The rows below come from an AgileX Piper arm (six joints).
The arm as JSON. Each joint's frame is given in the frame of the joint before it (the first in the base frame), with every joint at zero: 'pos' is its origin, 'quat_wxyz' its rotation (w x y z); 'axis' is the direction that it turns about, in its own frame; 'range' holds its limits. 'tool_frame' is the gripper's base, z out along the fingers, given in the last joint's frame.
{
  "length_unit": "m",
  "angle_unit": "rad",
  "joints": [
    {
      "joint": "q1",
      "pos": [
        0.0,
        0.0,
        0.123
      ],
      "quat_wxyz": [
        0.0,
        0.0,
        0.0,
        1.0
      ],
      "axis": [
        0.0,
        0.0,
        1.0
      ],
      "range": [
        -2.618,
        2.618
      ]
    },
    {
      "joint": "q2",
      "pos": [
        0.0,
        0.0,
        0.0
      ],
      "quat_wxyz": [
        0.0,
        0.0,
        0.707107,
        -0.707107
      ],
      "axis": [
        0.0,
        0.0,
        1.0
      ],
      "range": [
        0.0,
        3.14
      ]
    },
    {
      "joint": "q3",
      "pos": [
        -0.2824,
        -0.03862,
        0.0
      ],
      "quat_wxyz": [
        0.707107,
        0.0,
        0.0,
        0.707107
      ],
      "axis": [
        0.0,
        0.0,
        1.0
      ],
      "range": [
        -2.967,
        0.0
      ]
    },
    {
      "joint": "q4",
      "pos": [
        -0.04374,
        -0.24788,
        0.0
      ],
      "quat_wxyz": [
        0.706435,
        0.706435,
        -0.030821,
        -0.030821
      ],
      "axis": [
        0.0,
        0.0,
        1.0
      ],
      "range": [
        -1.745,
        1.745
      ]
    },
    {
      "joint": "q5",
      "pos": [
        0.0,
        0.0,
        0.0
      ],
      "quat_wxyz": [
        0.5,
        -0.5,
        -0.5,
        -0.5
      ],
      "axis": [
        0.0,
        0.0,
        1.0
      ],
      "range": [
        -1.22,
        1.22
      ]
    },
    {
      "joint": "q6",
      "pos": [
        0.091,
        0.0,
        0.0
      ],
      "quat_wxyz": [
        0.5,
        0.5,
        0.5,
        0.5
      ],
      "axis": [
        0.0,
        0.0,
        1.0
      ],
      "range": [
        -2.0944,
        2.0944
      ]
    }
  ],
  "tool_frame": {
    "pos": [
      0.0,
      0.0,
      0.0
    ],
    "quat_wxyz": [
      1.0,
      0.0,
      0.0,
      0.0
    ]
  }
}
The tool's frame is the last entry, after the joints.
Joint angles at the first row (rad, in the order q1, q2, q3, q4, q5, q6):
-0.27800, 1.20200, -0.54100, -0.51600, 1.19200, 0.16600
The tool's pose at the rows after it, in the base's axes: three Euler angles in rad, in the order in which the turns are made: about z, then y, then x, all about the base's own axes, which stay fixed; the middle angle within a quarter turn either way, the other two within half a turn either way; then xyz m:
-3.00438 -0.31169 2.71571 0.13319 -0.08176 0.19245
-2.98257 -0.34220 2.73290 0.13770 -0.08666 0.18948
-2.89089 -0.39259 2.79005 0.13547 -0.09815 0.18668
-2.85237 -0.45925 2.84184 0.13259 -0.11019 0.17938
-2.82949 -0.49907 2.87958 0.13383 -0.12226 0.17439
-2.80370 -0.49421 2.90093 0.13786 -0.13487 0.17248
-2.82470 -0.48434 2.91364 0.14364 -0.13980 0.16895
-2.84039 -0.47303 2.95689 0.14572 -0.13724 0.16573
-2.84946 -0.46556 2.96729 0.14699 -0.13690 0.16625
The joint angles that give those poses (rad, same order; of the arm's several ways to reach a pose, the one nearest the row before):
-0.27801, 1.27201, -0.54099, -0.52101, 1.19098, 0.18901
-0.30299, 1.31400, -0.56000, -0.51500, 1.19100, 0.19202
-0.38598, 1.34897, -0.57798, -0.49099, 1.19602, 0.19000
-0.46198, 1.40500, -0.58901, -0.48499, 1.20002, 0.15901
-0.52000, 1.46000, -0.61501, -0.48600, 1.19900, 0.12800
-0.56900, 1.49900, -0.65002, -0.48699, 1.17801, 0.10399
-0.57899, 1.53100, -0.67102, -0.47899, 1.15802, 0.07000
-0.57899, 1.54102, -0.67201, -0.43700, 1.14900, 0.02101
-0.57899, 1.54098, -0.67698, -0.42400, 1.14901, 0.00000

